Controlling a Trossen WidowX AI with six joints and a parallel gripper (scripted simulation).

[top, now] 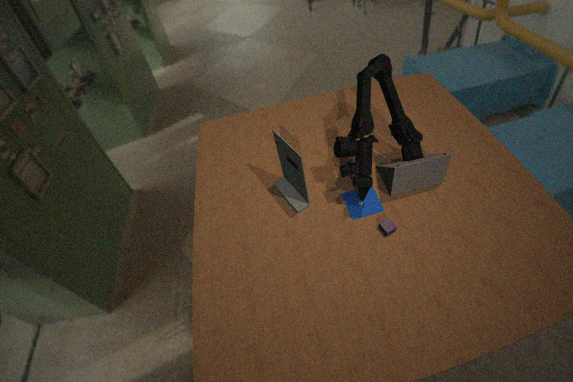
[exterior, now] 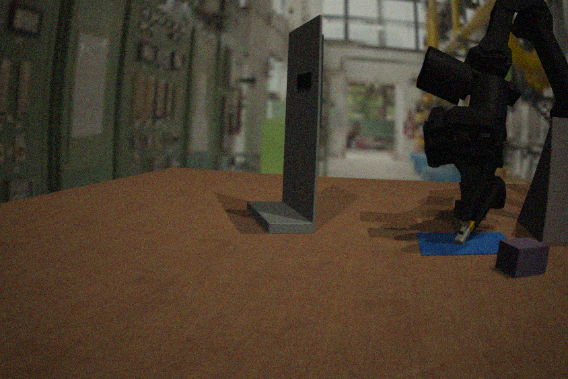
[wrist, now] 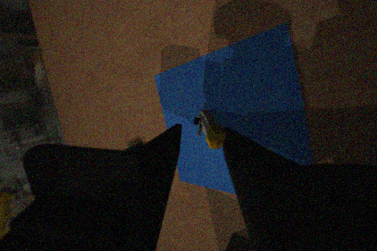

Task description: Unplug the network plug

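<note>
Right now the network plug is right at my gripper tip. Round my gripper tip: purple cube: 13 cm to the left, 5 cm behind, 1 cm below; then dark brown cube: 18 cm to the right, 2 cm behind, 1 cm below; then blue marked square: 2 cm below.
</note>
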